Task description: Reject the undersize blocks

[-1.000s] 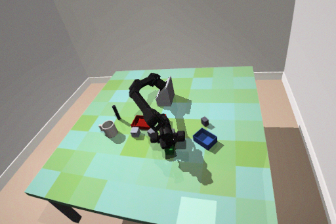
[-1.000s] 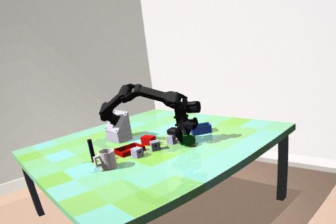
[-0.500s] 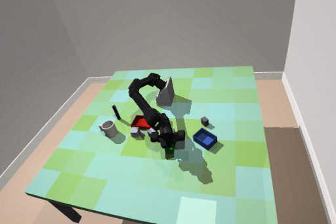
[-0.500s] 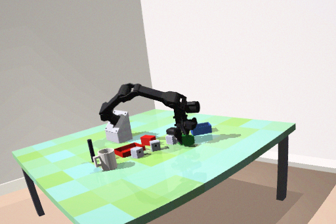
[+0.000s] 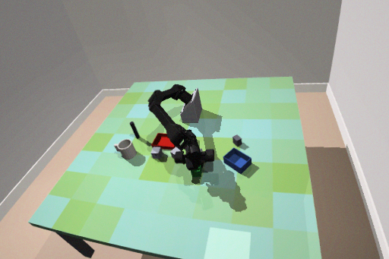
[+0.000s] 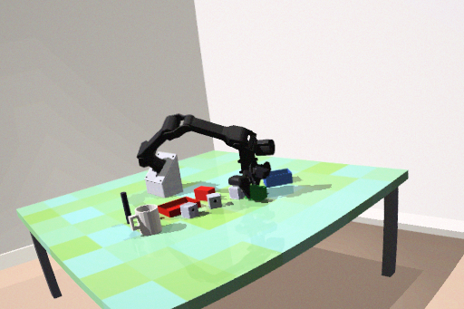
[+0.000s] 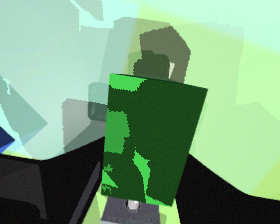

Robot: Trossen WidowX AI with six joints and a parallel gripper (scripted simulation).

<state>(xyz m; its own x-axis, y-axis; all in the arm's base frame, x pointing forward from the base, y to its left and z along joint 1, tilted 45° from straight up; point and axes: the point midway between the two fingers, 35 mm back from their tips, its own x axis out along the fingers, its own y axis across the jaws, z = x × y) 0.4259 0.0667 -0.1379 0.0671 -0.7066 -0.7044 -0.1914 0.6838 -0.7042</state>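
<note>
My gripper tip is now 70 mm past the steel block, 10 mm to the left of it and 10 mm below it. Round my gripper tip: green GO gauge 20 mm above, 10 mm behind; blue tray 190 mm to the left, 60 mm behind; darker grey block 190 mm behind, 170 mm to the left, 10 mm above.
</note>
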